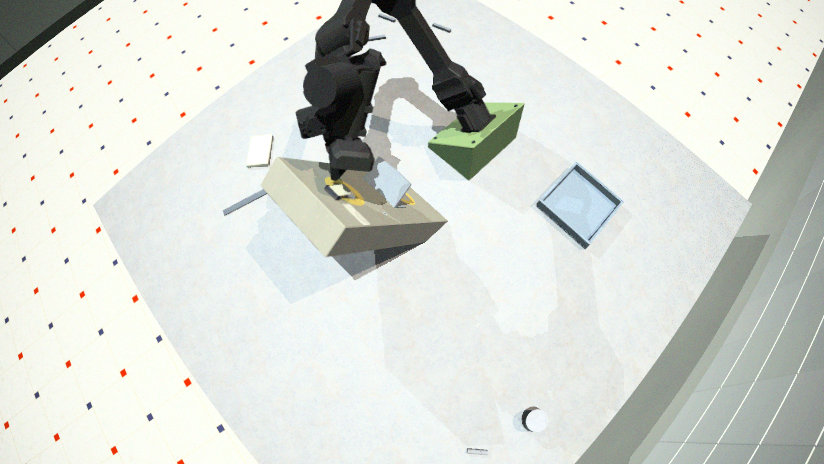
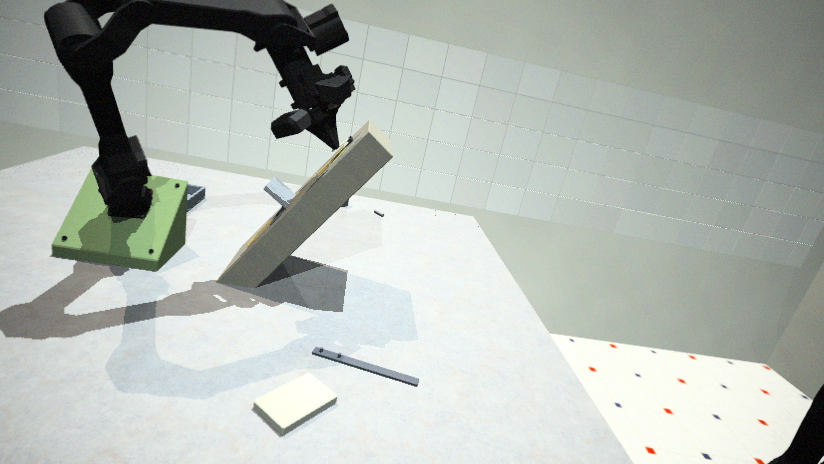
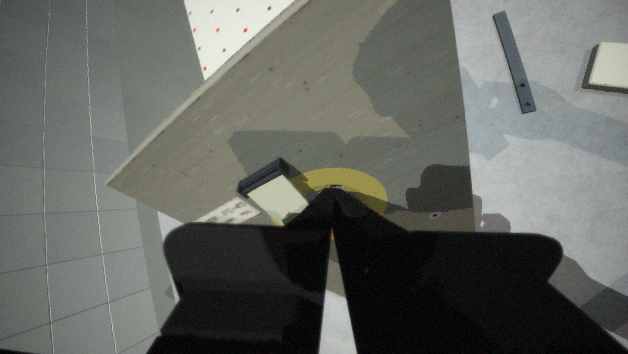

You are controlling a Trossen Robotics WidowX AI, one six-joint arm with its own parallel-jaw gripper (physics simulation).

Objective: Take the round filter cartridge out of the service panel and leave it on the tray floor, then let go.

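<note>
The service panel (image 1: pixel 305 213) (image 2: pixel 328 213) (image 3: pixel 320 90) is a beige slab standing tilted. A yellow ring (image 1: pixel 358 201) (image 3: pixel 350 176) marks its upper opening. Fingers and shadow cover most of the grey part inside it, so I cannot make out the round cartridge. A cream flap (image 1: pixel 340 190) (image 3: pixel 280 195) with a dark edge stands at the ring. My gripper (image 1: pixel 336 175) (image 2: pixel 336 148) (image 3: pixel 331 196) is shut and empty, its tips at the ring close to the panel face; contact is unclear. The square blue-grey tray (image 1: pixel 562 226) (image 2: pixel 198 198) lies apart, beyond the green base.
A pale blue plate (image 1: pixel 393 184) (image 2: pixel 279 193) sticks out from the panel's lower part. The green base (image 1: pixel 495 149) (image 2: pixel 115 242) stands near the panel. A cream block (image 1: pixel 260 151) (image 2: pixel 295 400) (image 3: pixel 610 65) and dark bar (image 1: pixel 245 202) (image 2: pixel 369 367) (image 3: pixel 514 62) lie beside it. A white-topped cylinder (image 1: pixel 536 419) stands far off.
</note>
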